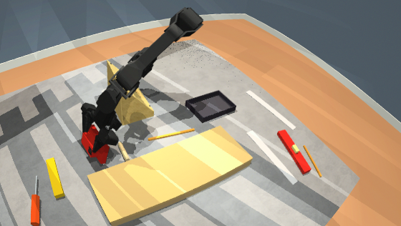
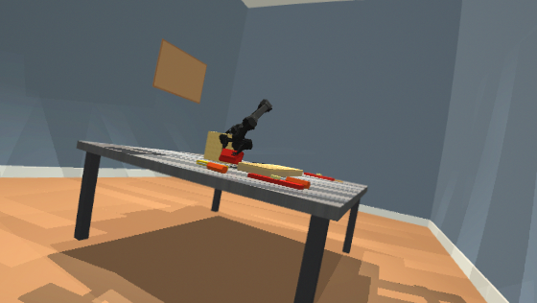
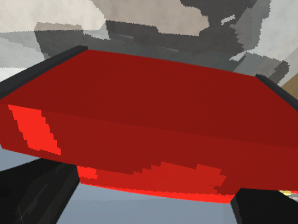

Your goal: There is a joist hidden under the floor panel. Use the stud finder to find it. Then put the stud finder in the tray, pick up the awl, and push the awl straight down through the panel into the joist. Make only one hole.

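Right now my gripper tip is 10 mm short of the stud finder, 10 mm to the right of it and 10 mm above it. From my gripper tip the other things lie so: awl (20 mm behind, 120 mm to the left, 70 mm below); then dark tray (90 mm behind, 530 mm to the left, 60 mm below); then yellow bar (50 mm ahead, 170 mm to the right, 70 mm below).
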